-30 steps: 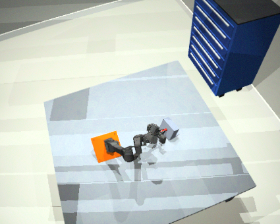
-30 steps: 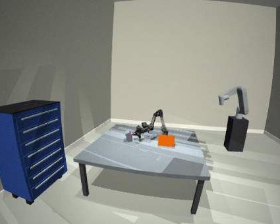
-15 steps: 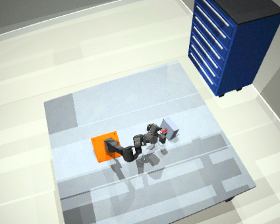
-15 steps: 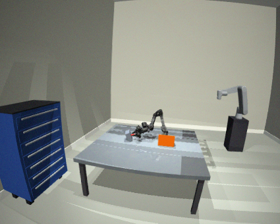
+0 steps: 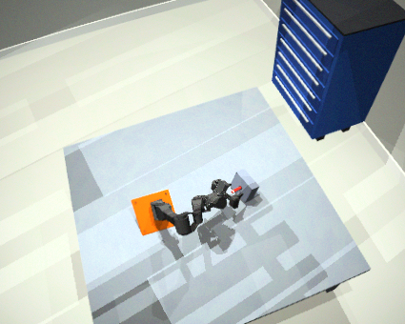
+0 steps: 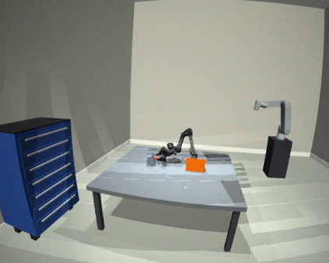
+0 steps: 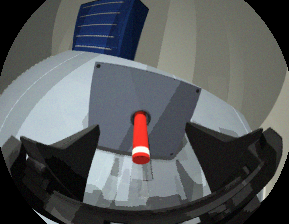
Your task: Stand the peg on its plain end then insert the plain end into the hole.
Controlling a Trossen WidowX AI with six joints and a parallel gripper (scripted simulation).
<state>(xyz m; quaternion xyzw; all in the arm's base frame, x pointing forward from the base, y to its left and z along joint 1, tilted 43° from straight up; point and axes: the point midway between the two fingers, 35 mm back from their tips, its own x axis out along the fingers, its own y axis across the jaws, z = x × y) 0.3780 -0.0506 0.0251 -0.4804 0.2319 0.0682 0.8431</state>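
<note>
Right now my gripper tip is 10 mm past the peg and 10 mm above it. From my gripper tip the other things lie so: panel 50 mm ahead, 10 mm to the left, 20 mm below.
</note>
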